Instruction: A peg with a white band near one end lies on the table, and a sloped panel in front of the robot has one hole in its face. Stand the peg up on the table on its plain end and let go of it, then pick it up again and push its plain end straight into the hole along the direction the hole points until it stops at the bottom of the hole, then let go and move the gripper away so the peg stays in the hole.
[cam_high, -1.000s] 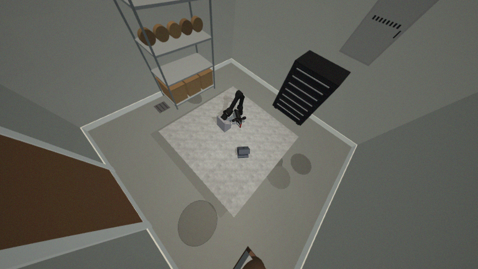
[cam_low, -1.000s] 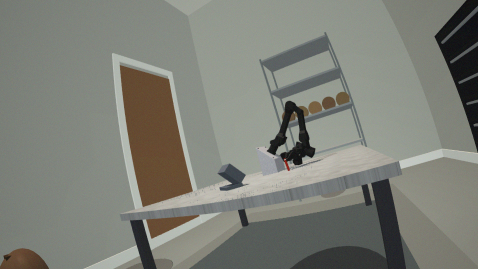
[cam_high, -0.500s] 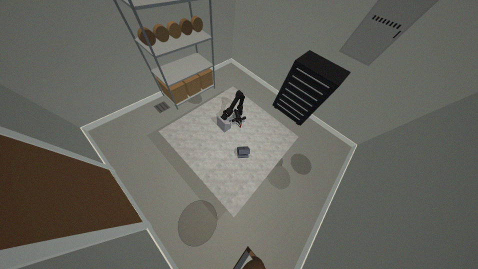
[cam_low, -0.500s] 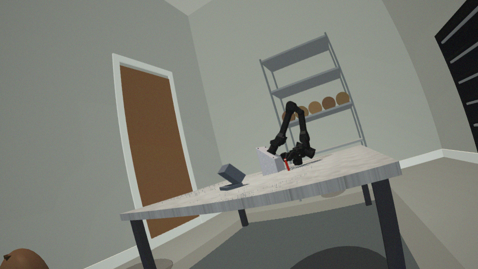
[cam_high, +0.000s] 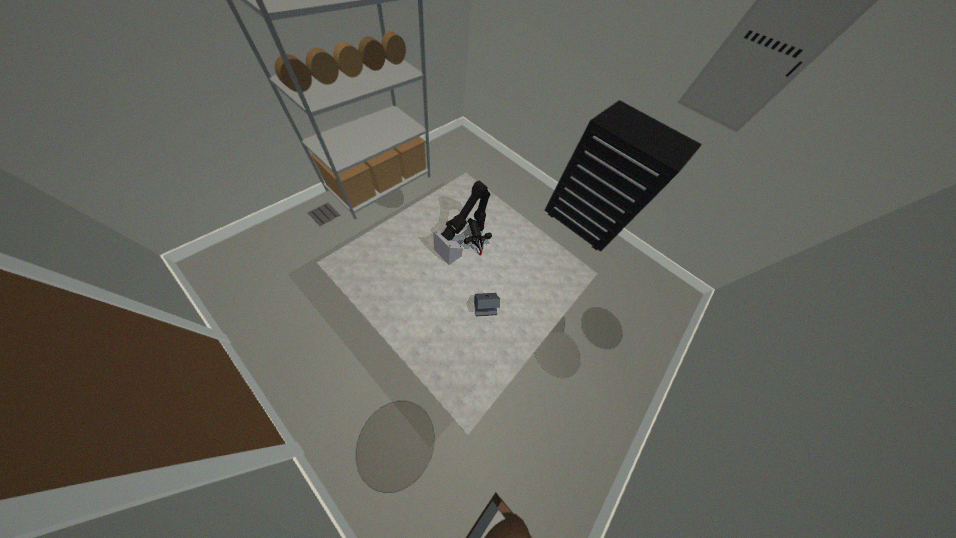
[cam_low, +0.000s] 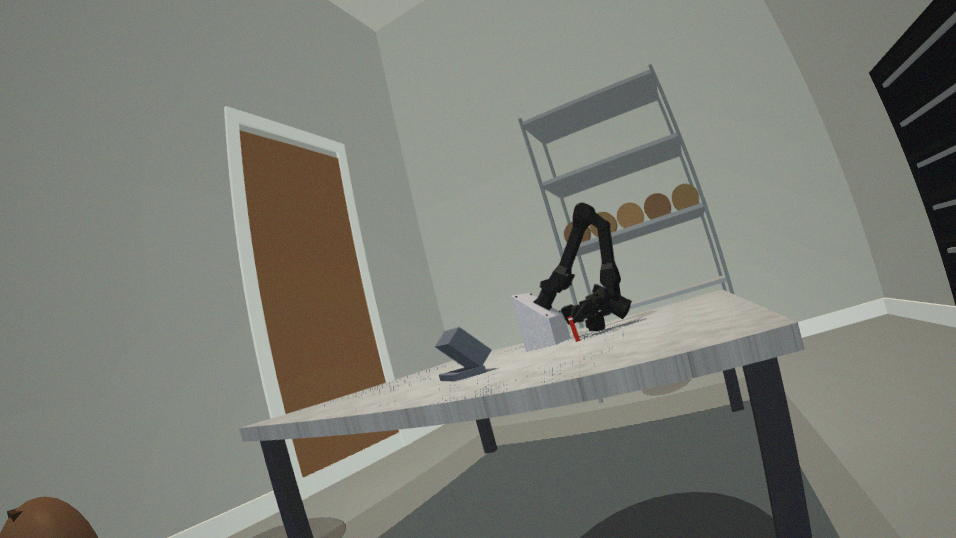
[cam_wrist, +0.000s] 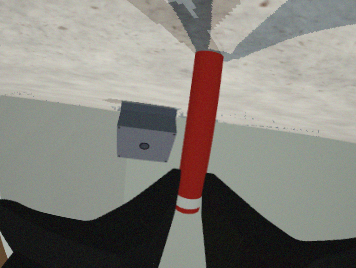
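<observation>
Now: gripper tip 10 mm above the red peg. Also, from my gripper tip: panel 250 mm ahead, 270 mm to the right, 10 mm above.
</observation>
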